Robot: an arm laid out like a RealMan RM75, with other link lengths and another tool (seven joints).
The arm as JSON. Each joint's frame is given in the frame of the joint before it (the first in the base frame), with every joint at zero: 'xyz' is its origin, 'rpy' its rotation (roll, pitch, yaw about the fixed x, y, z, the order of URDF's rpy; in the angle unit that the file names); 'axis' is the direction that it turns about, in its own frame. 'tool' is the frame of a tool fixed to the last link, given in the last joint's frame.
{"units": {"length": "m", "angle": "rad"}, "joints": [
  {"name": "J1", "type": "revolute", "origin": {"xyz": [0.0, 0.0, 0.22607], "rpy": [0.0, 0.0, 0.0]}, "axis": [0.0, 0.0, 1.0]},
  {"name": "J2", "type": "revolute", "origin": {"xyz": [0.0, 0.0, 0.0], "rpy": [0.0, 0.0, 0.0]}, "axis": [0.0, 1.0, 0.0]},
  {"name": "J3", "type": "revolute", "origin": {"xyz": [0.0, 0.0, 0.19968], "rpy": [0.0, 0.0, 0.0]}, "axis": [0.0, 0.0, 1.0]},
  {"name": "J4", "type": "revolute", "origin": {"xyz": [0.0, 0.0, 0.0], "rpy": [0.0, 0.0, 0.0]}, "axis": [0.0, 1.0, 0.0]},
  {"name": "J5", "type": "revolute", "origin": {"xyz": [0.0, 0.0, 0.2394], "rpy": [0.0, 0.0, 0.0]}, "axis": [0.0, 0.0, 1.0]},
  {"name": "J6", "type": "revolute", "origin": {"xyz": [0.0, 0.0, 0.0], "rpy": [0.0, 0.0, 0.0]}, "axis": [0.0, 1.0, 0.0]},
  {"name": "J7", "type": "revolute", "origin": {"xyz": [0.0, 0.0, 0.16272], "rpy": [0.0, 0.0, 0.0]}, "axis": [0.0, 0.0, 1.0]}
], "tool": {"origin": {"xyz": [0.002, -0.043, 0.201], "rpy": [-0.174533, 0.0, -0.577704]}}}
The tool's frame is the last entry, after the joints.
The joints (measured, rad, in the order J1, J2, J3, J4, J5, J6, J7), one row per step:
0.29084, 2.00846, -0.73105, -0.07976, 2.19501, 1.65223, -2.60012
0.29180, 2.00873, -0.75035, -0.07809, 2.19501, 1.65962, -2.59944
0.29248, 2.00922, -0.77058, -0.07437, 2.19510, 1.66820, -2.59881
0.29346, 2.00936, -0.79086, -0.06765, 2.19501, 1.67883, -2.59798
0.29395, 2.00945, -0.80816, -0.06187, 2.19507, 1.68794, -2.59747
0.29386, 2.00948, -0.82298, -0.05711, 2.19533, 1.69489, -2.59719
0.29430, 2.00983, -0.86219, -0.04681, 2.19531, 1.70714, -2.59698
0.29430, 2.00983, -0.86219, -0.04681, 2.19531, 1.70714, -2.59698
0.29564, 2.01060, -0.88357, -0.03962, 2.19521, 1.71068, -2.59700
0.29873, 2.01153, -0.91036, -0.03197, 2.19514, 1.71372, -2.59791
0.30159, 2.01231, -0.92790, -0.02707, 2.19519, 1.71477, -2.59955
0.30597, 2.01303, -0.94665, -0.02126, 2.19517, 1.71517, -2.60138
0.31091, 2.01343, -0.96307, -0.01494, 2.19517, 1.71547, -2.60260
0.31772, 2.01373, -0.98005, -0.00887, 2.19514, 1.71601, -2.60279
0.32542, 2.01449, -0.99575, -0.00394, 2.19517, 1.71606, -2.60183
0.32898, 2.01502, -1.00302, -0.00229, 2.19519, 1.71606, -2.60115
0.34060, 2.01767, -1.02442, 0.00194, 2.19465, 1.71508, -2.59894
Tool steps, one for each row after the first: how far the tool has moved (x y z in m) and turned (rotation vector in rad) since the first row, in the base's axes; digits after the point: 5 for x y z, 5 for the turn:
-0.00547, -0.00159, -0.00615, -0.01561, -0.00153, 0.01492
-0.01087, -0.00381, -0.01299, -0.03266, -0.00147, 0.02971
-0.01632, -0.00668, -0.02016, -0.05075, 0.00077, 0.04478
-0.02072, -0.00938, -0.02615, -0.06600, 0.00265, 0.05715
-0.02395, -0.01177, -0.03120, -0.07900, 0.00388, 0.06642
-0.03133, -0.01745, -0.04507, -0.11471, 0.00393, 0.08750
-0.03133, -0.01745, -0.04507, -0.11471, 0.00393, 0.08750
-0.03458, -0.02036, -0.05357, -0.13608, 0.00440, 0.09612
-0.03903, -0.02366, -0.06395, -0.16218, 0.00279, 0.10790
-0.04204, -0.02569, -0.07079, -0.17895, 0.00053, 0.11572
-0.04542, -0.02771, -0.07828, -0.19737, -0.00224, 0.12436
-0.04846, -0.02949, -0.08498, -0.21421, -0.00413, 0.13201
-0.05239, -0.03110, -0.09173, -0.23187, -0.00583, 0.14193
-0.05667, -0.03234, -0.09803, -0.24863, -0.00681, 0.15237
-0.05880, -0.03290, -0.10088, -0.25626, -0.00730, 0.15758
-0.06566, -0.03451, -0.10977, -0.27958, -0.00875, 0.17391

